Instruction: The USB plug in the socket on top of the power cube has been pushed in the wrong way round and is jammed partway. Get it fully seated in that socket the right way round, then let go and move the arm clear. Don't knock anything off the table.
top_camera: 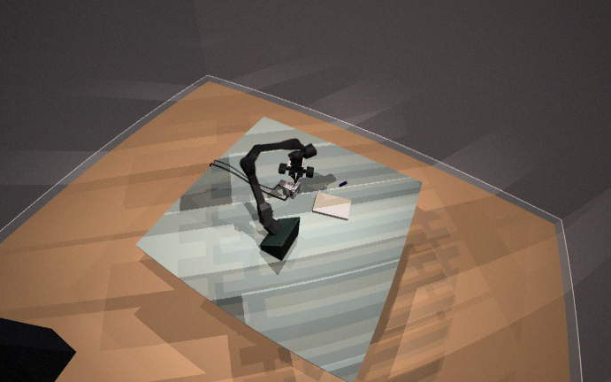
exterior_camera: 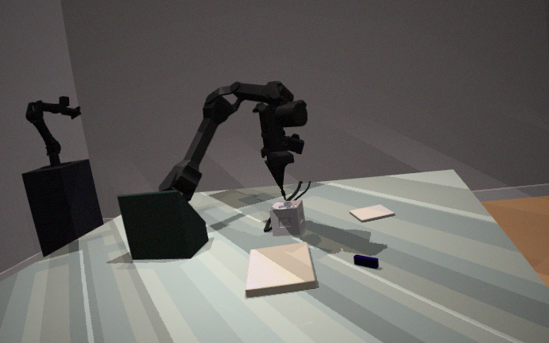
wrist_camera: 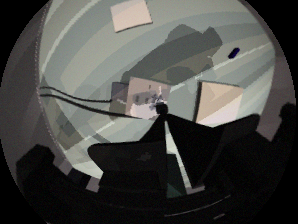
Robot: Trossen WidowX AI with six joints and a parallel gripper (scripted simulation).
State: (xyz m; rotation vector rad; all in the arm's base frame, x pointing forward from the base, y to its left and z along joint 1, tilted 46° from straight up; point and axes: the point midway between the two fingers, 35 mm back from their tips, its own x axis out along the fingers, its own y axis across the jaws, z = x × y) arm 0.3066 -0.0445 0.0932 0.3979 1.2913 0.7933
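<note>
Now: gripper tip 2 cm above the USB plug. From my gripper tip the other things lie so: thin pale pad 23 cm ahead, 10 cm to the left, 13 cm below; then small dark blue block 20 cm ahead, 24 cm to the right, 13 cm below; then tan pad 2 cm ahead, 24 cm to the right, 13 cm below.
</note>
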